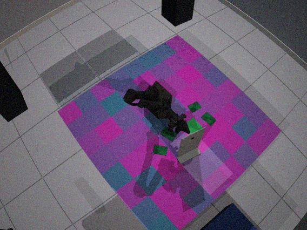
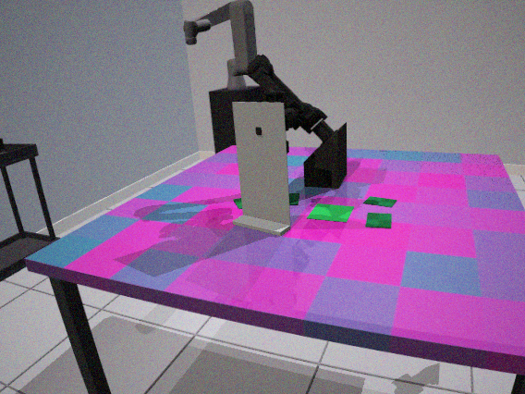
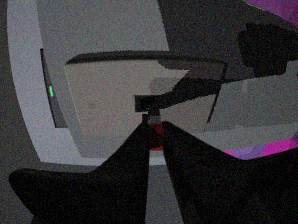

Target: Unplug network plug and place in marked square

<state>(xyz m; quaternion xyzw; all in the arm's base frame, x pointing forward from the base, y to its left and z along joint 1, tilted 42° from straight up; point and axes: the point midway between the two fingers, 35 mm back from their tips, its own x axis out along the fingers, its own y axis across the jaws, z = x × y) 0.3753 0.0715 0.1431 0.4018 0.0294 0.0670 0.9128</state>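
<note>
Now: gripper tip 10 cm past the green marked square, 15 cm to the right of it and 27 cm above it. From my gripper tip the other things lie so: grey panel: 4 cm ahead, 1 cm to the right, 11 cm below; network plug: right at my gripper tip.
</note>
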